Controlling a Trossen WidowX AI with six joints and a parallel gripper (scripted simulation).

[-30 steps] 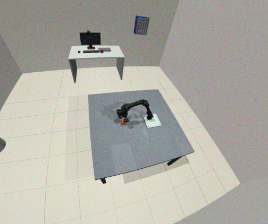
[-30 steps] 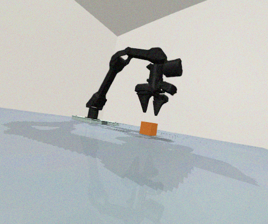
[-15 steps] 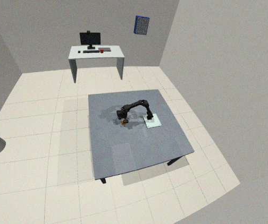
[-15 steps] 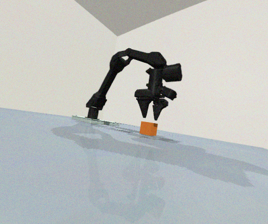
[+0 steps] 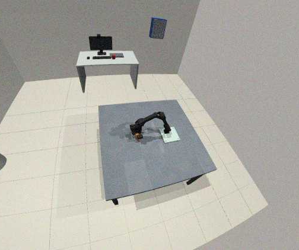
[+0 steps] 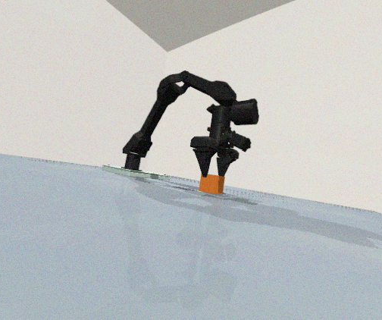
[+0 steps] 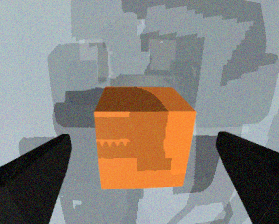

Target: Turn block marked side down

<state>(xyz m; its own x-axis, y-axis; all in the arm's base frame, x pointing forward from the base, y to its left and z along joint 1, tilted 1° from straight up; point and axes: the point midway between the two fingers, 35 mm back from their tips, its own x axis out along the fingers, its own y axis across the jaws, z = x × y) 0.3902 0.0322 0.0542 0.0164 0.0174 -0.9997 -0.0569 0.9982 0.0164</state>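
The orange block lies 2 cm behind my gripper tip and 1 cm below it.
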